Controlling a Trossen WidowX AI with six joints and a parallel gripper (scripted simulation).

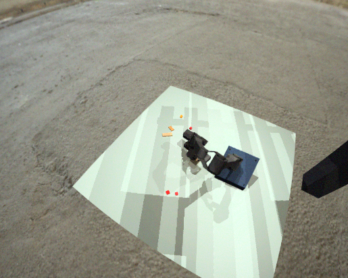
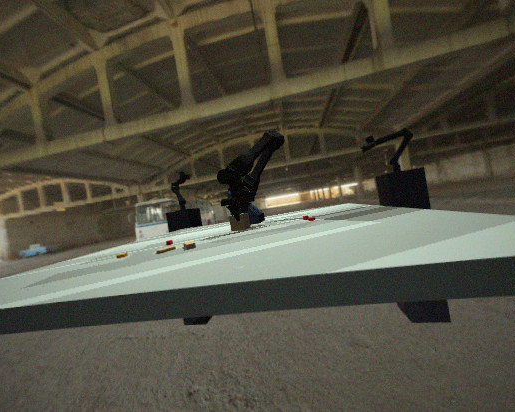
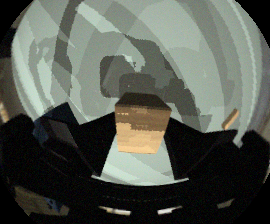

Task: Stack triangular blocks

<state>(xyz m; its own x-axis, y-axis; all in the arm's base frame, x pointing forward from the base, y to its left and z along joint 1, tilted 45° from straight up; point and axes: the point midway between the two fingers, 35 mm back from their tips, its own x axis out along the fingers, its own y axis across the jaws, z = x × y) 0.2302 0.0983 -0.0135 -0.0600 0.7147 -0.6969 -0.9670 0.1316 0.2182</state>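
Now: gripper tip 10 mm below the tan triangular block.
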